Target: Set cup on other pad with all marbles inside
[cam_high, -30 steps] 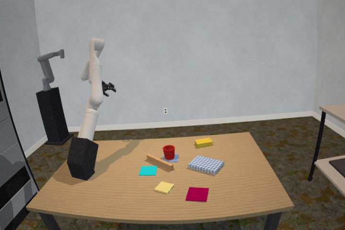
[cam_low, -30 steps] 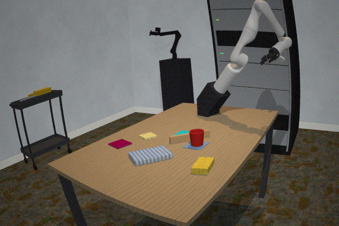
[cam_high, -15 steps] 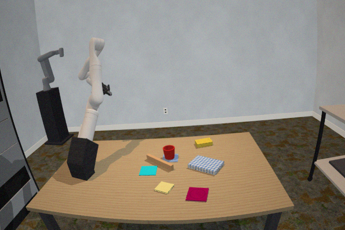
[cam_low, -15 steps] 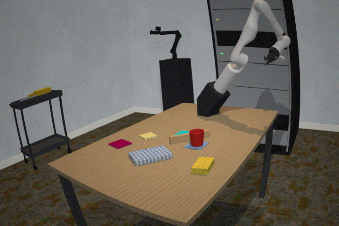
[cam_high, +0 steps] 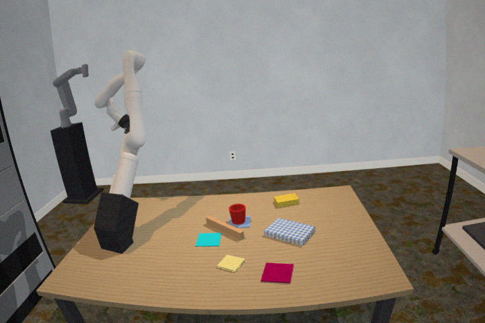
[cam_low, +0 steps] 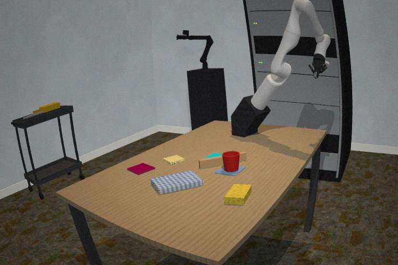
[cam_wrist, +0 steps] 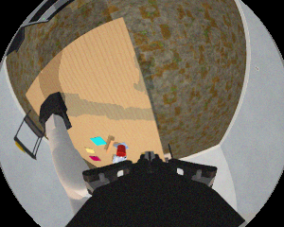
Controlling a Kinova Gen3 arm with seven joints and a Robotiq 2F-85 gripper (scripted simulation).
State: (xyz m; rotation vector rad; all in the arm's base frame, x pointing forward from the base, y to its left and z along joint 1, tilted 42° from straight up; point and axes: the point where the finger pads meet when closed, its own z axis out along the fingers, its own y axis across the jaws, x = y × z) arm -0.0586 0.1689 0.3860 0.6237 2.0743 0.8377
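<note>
My hand is 53 cm short of the red cup, 35 cm above it and 26 cm to the left of it. From my hand the other things lie so: wooden rail: 48 cm ahead, 36 cm below, 33 cm to the right.
</note>
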